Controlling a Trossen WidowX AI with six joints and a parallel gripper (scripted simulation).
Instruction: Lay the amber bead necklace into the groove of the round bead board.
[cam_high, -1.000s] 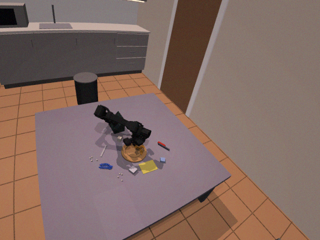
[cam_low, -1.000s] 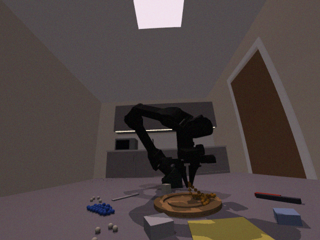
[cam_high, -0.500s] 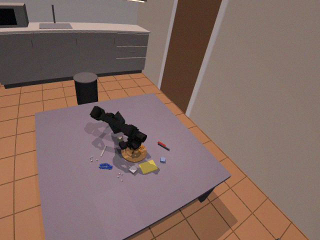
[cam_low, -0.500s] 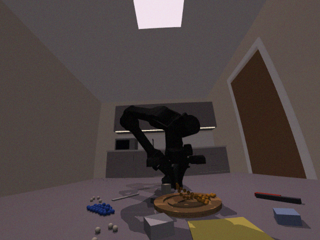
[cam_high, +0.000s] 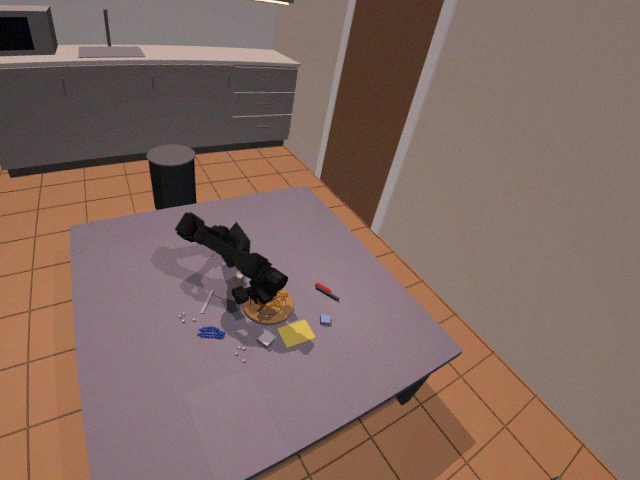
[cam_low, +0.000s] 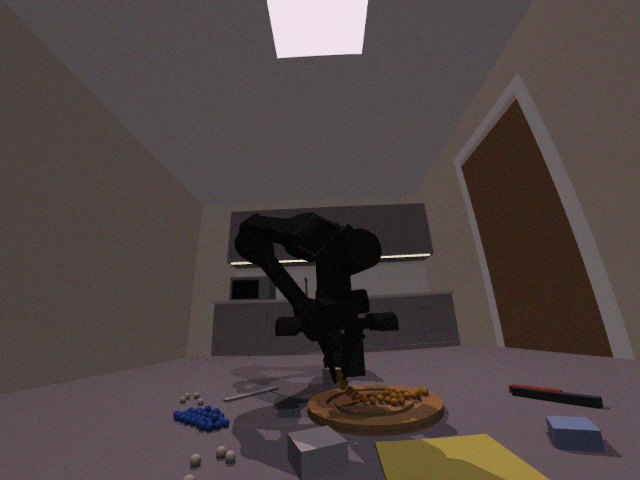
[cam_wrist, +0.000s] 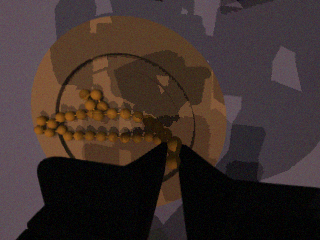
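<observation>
Now: the round wooden bead board 5 cm to the left of my gripper tip and 3 cm below it. Round my gripper tip: grey block: 14 cm ahead, 4 cm to the right, 3 cm below; then yellow pad: 17 cm ahead, 7 cm to the left, 4 cm below; then thin rod: 15 cm to the right, 12 cm behind, 4 cm below.
</observation>
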